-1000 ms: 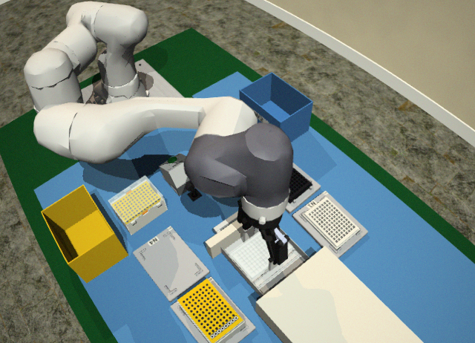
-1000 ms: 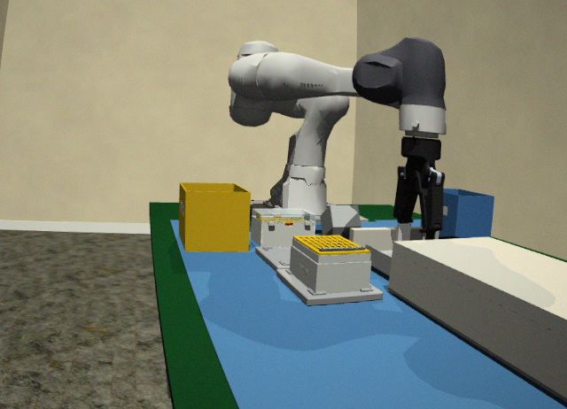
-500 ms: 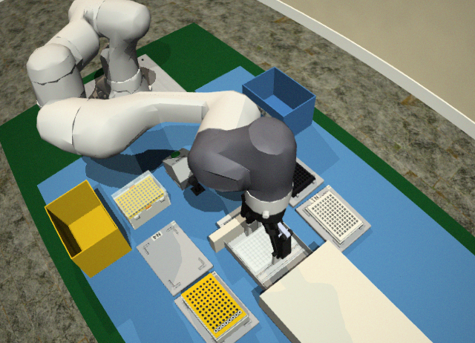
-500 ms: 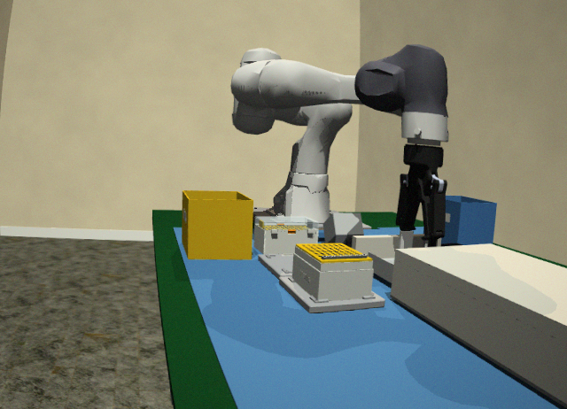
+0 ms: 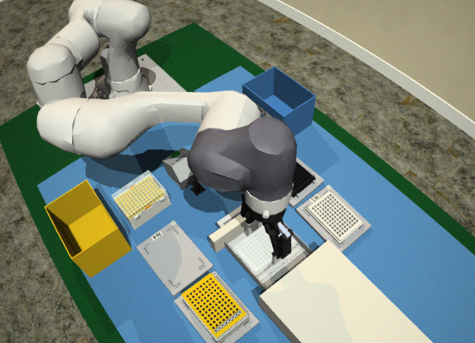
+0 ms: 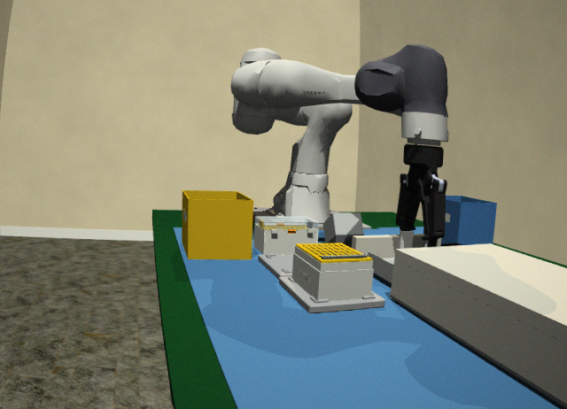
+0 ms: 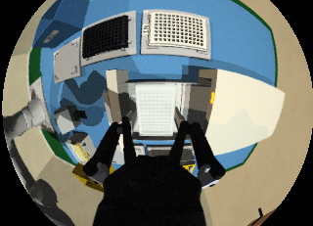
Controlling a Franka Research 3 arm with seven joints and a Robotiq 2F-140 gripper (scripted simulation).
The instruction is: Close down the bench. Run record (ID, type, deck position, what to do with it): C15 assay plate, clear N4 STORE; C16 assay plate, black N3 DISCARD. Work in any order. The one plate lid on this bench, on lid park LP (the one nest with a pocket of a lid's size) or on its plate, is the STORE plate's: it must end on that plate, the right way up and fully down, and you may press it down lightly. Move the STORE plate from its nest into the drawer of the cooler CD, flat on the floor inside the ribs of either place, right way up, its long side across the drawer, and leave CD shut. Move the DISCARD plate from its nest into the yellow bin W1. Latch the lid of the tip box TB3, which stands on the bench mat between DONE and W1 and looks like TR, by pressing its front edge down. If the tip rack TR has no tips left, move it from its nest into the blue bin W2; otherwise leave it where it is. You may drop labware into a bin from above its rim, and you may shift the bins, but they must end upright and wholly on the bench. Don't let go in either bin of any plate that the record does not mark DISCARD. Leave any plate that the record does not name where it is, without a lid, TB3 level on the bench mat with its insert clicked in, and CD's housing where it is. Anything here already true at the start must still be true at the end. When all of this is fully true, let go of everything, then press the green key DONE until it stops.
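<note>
My hand is 10 mm above the plate lid. From my hand the other things lie so: cooler drawer: 30 mm ahead, 10 mm to the right, 20 mm below; then tip rack TR: 10 mm ahead, 200 mm to the right, 10 mm above; then white plate: 90 mm ahead, 180 mm to the left, 30 mm below.
</note>
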